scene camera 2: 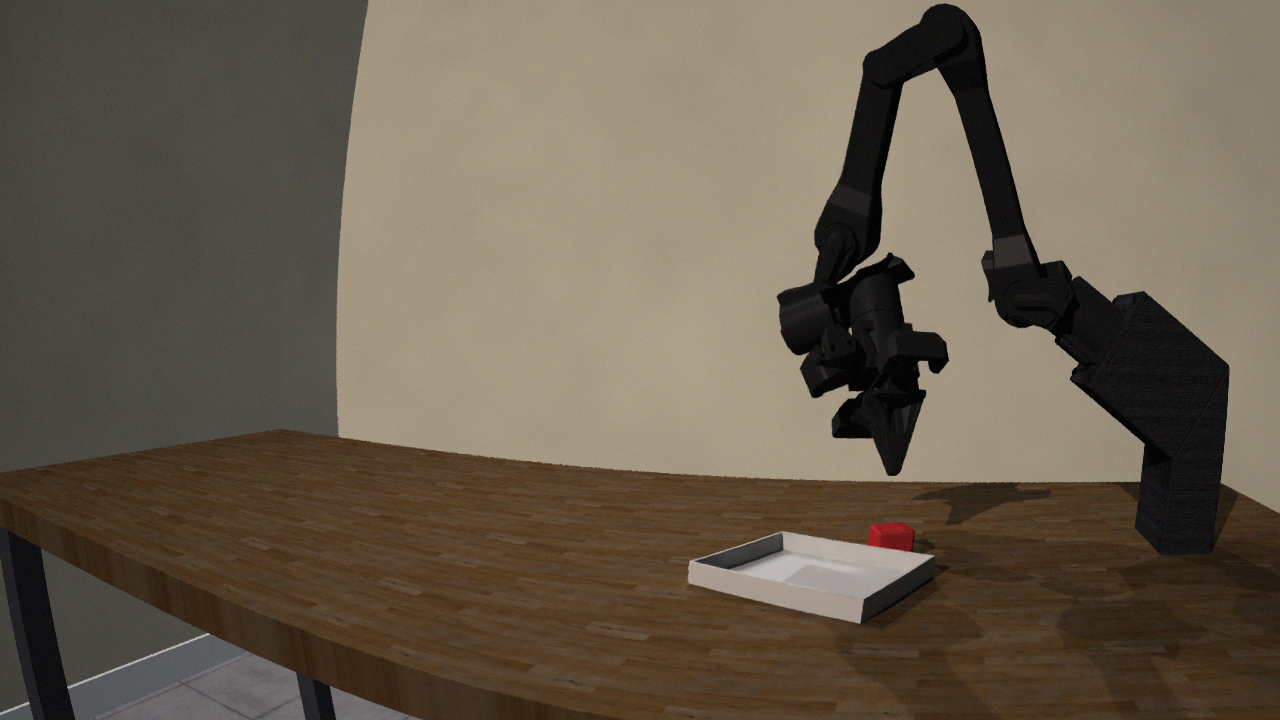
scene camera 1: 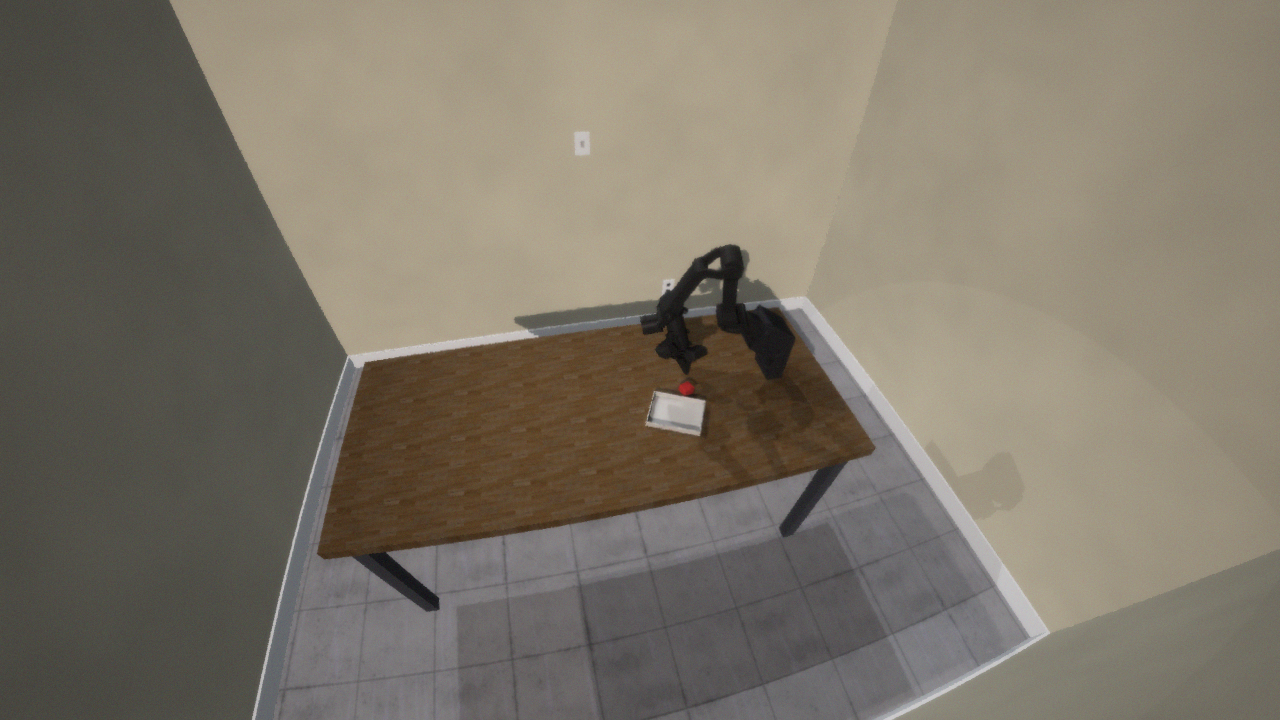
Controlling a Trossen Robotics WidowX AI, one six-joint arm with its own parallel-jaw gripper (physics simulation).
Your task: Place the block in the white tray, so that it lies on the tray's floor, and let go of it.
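Places are measured from the arm's base along level axes (x up, y ahead, z left), in metres.
Where they show: gripper, fingertip midpoint: (scene camera 2: 894, 474) (scene camera 1: 686, 374); arm's base at its link origin: (scene camera 2: 1104, 337) (scene camera 1: 754, 326).
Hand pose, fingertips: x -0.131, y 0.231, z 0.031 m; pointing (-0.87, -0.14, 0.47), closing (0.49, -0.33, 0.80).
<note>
Each offset is from my fingertips to the top centre of the thing. Level surfaces: height alone.
A small red block {dx -0.048, dy -0.003, dz +0.009 m} (scene camera 1: 686, 388) (scene camera 2: 890, 537) sits on the table outside the white tray, close behind the tray's back wall. In the scene camera 2 view the tray's wall hides the block's lower edge. The shallow, rectangular white tray {dx -0.058, dy +0.061, dz +0.092 m} (scene camera 1: 675, 432) (scene camera 2: 776, 594) stands on the table with no block on its floor. My gripper (scene camera 1: 686, 370) (scene camera 2: 893, 471) points down and hangs in the air above the block, clear of it. Its fingertips are together and hold nothing.
The wooden table {dx -0.078 m} (scene camera 1: 501, 429) (scene camera 2: 402, 537) carries the tray, the block and my arm. The arm's dark base (scene camera 1: 773, 343) (scene camera 2: 1163, 394) stands at the right end of the table. A beige wall rises behind the table's back edge.
</note>
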